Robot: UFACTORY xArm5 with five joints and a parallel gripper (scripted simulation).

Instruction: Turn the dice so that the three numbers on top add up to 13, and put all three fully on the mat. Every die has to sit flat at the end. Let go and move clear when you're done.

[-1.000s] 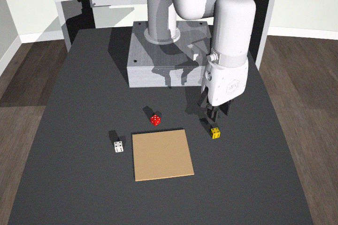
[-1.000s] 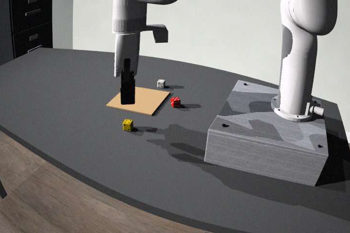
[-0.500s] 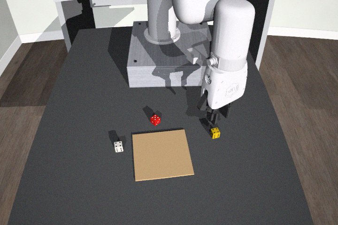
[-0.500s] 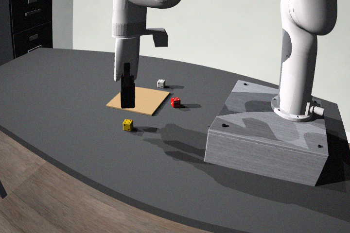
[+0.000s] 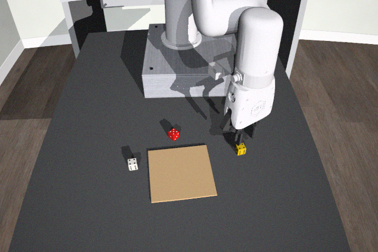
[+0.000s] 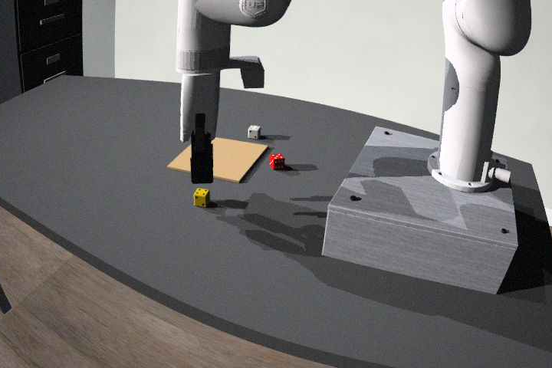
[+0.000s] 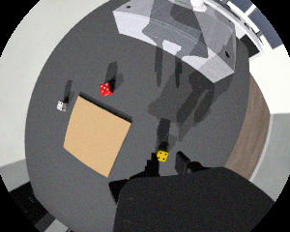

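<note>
Now: the yellow die 60 mm below my hand. Also, from my hand: red die: 20 mm behind, 160 mm to the right, 60 mm below; tan mat: 90 mm ahead, 130 mm to the right, 70 mm below; white die: 90 mm ahead, 240 mm to the right, 60 mm below.
</note>
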